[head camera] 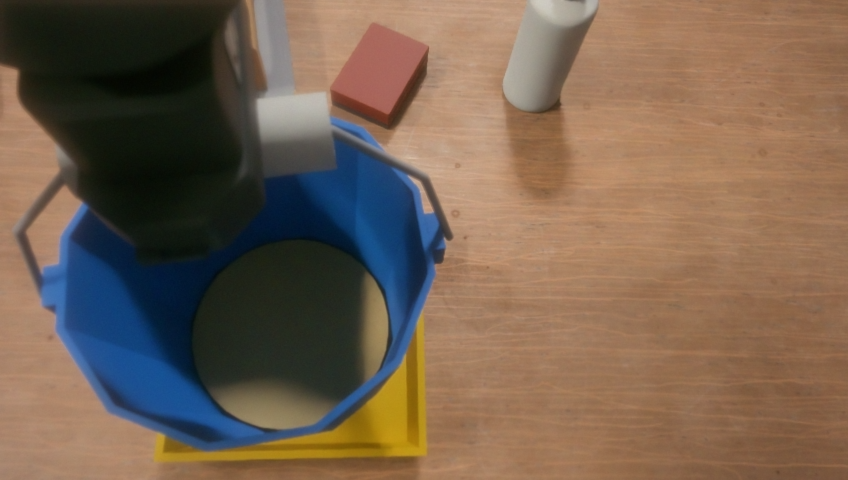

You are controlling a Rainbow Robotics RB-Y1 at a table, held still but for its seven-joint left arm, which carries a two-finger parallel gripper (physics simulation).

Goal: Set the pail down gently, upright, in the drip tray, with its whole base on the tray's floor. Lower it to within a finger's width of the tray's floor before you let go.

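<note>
A blue pail with a round beige surface inside stands or hangs roughly upright, its open mouth facing the camera. Its grey wire handle is raised and carries a white grip. My dark gripper is over the back left of the pail, around the handle's grip, and appears shut on it; the fingertips are largely hidden by the gripper's own body. The yellow drip tray lies under the pail; its front edge and right front corner show. The pail's base and any gap to the tray's floor are hidden by the pail's walls.
A red block lies on the table behind the pail. A pale grey-white bottle stands farther right at the back. A light grey strip and an orange-brown piece show partly behind the gripper. The wooden table extends right.
</note>
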